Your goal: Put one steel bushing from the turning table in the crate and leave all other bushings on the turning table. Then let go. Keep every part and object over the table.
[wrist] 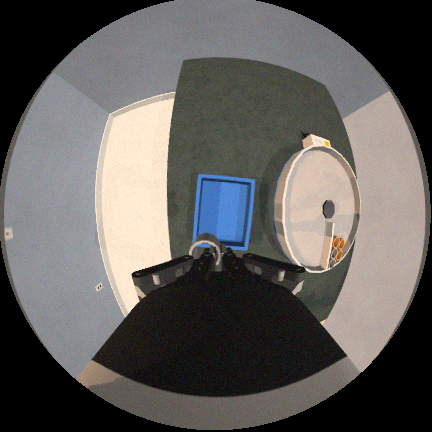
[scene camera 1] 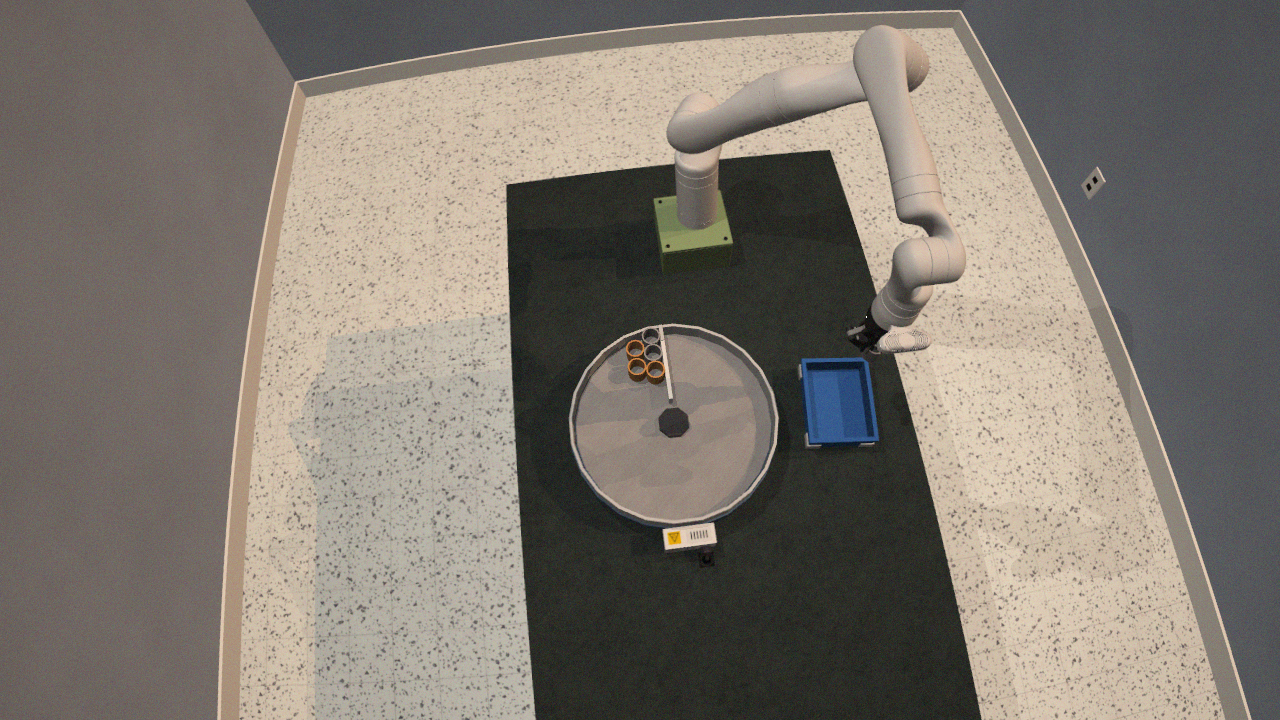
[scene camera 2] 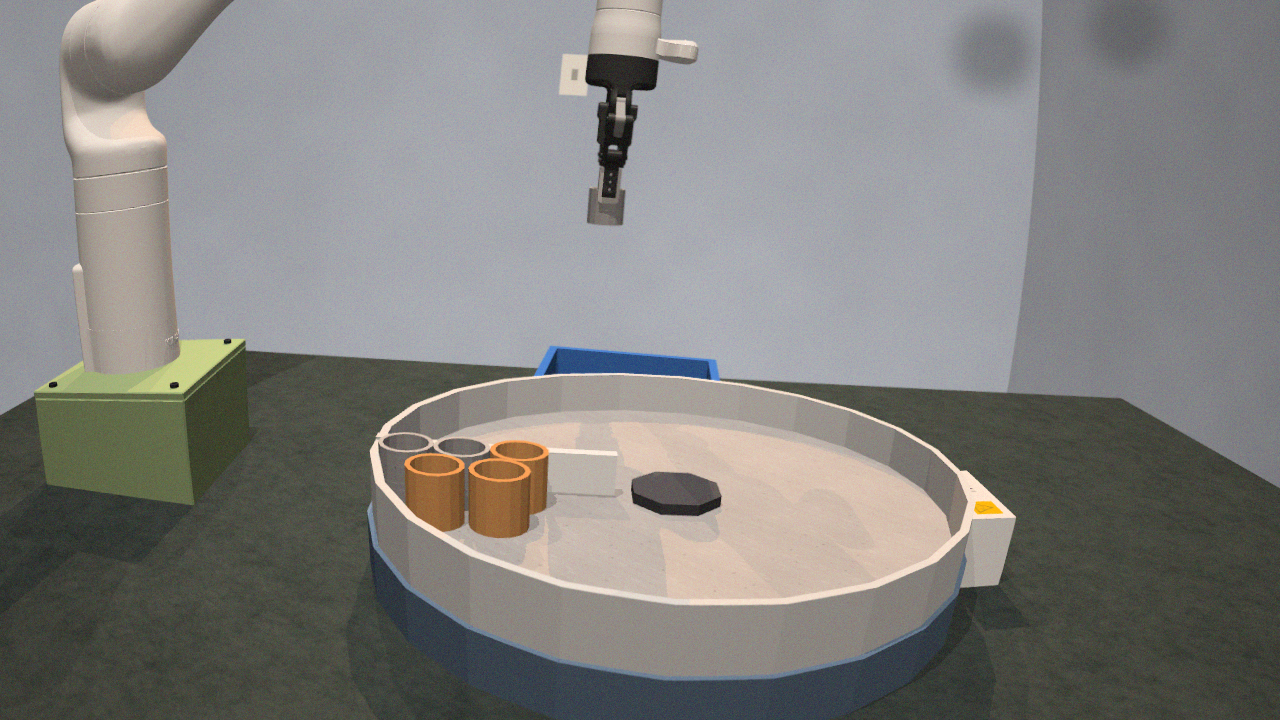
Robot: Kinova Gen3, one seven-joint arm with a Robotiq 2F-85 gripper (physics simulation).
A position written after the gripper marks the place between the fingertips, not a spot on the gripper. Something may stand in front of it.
Observation:
In view: the gripper [scene camera 2: 607, 202] and a blue crate [scene camera 1: 838, 405].
The gripper also shows in the wrist view [wrist: 217, 250] and in scene camera 1 [scene camera 1: 865, 349]. The blue crate is seen too in the wrist view [wrist: 223, 204] and in scene camera 2 [scene camera 2: 558, 360].

